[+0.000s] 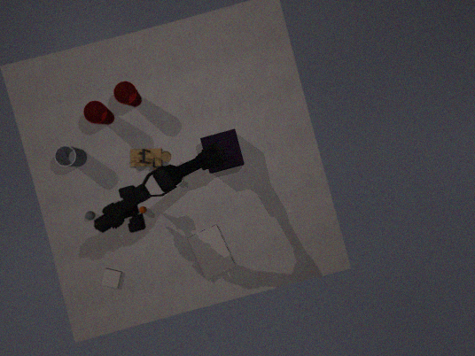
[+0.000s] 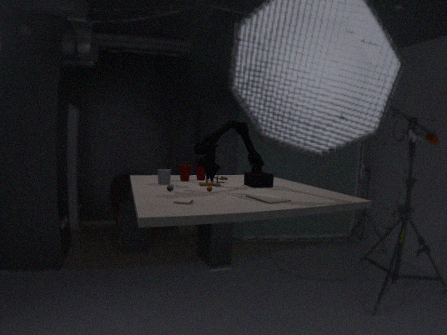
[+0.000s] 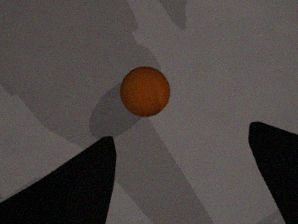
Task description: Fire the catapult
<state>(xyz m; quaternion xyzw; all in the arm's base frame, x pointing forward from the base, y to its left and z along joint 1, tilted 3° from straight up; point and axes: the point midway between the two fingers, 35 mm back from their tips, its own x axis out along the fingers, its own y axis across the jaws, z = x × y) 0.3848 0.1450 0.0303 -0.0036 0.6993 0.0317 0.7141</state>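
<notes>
The orange ball lies 10 mm ahead of my gripper tip, 20 mm to the left of it and 50 mm below it. Round my gripper tip: small white block (210 mm ahead, 290 mm to the left, 60 mm below); wooden catapult (100 mm behind, 190 mm to the right, 20 mm below); small grey ball (240 mm ahead, 10 mm to the right, 50 mm below).
</notes>
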